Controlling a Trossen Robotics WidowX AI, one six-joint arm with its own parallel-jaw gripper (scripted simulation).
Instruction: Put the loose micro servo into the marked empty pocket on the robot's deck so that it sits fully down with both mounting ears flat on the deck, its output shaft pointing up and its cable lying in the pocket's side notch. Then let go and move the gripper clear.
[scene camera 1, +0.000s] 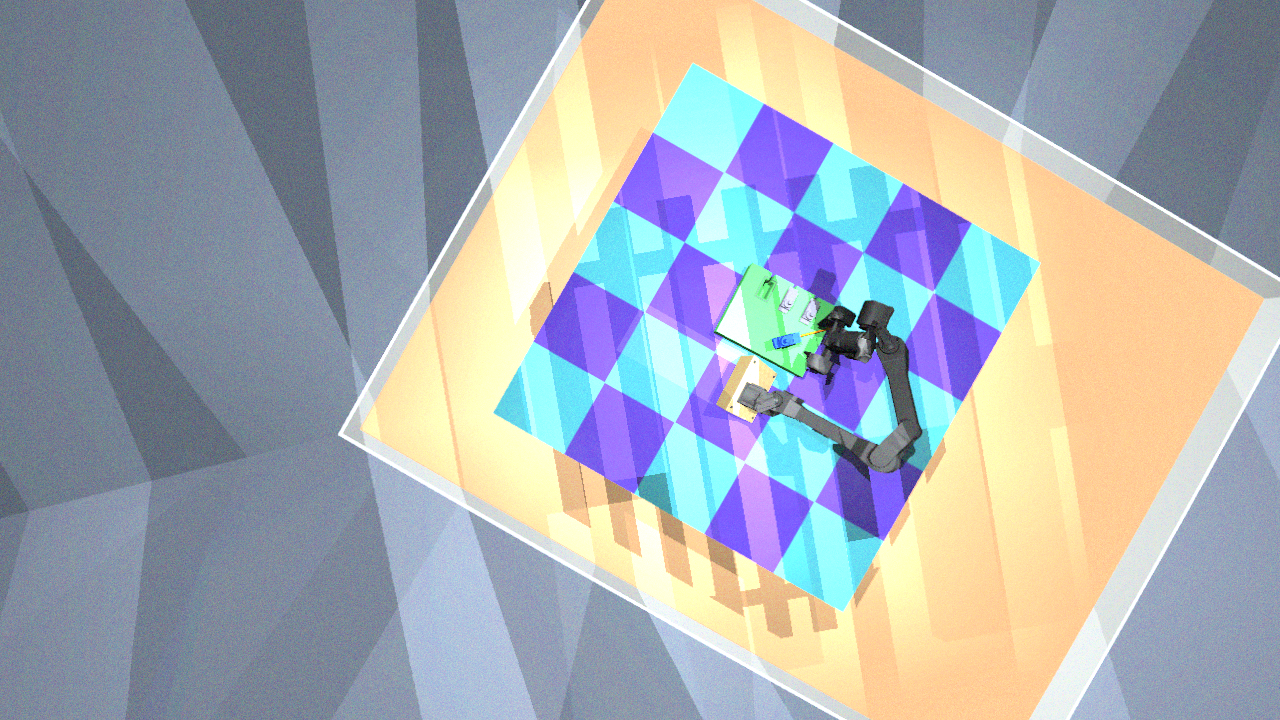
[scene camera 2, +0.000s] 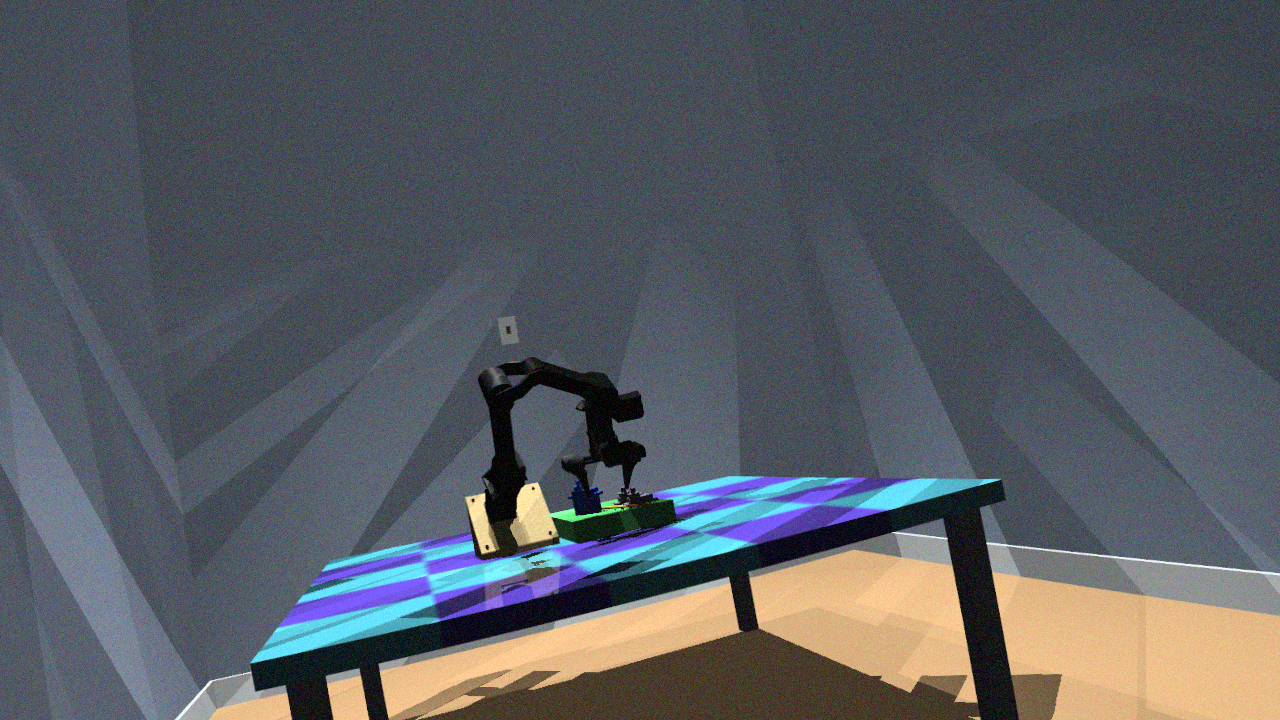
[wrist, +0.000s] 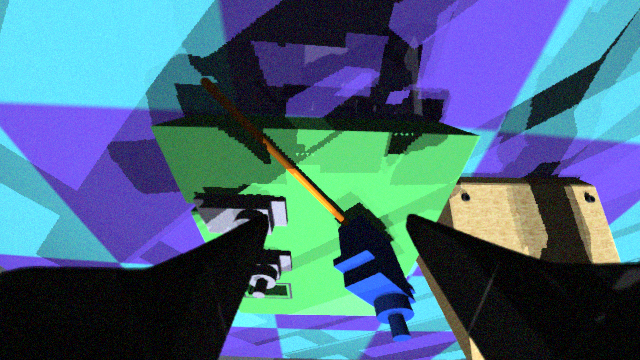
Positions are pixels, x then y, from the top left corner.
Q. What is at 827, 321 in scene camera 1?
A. My gripper.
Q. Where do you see my gripper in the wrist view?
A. At 337, 220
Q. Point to my gripper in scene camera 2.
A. At 608, 493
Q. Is my gripper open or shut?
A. Open.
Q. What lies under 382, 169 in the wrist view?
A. A green deck.
